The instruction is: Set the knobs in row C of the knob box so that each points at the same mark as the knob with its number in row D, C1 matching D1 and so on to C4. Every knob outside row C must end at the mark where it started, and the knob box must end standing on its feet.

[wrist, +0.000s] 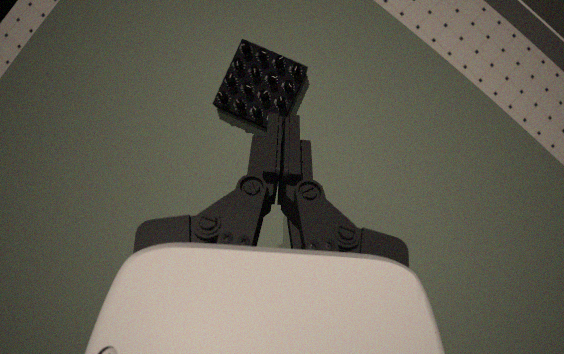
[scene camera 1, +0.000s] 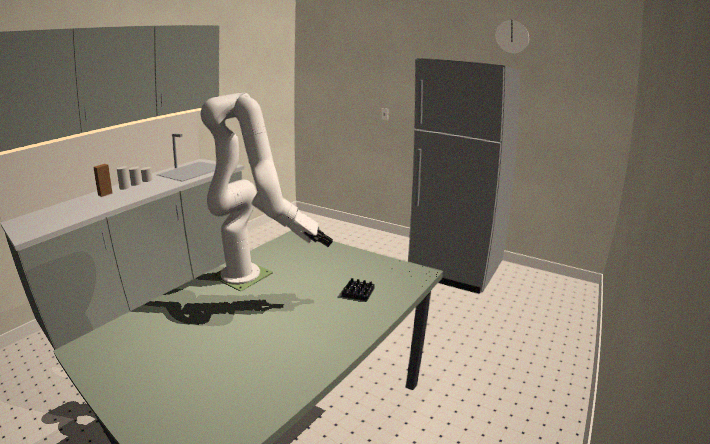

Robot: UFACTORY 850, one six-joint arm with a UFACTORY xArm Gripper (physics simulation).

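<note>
The black knob box (scene camera 1: 357, 290) (wrist: 260, 82) stands upright on the green table, with its grid of black knobs facing up. White marks show around the knobs in the wrist view, but the row letters and pointer directions are too small and dark to read. My gripper (scene camera 1: 329, 241) (wrist: 280, 133) is shut and empty. In the scene view it is in the air above the table, up and to the left of the box. In the wrist view its fingertips overlap the near corner of the box and hide a little of it.
The green table (scene camera 1: 235, 366) carries the box and the arm's base plate (scene camera 1: 265, 272). The table's edge lies to the right of the box, with tiled floor beyond. A dark refrigerator (scene camera 1: 455, 209) stands behind the table. A counter (scene camera 1: 68, 212) runs along the left wall.
</note>
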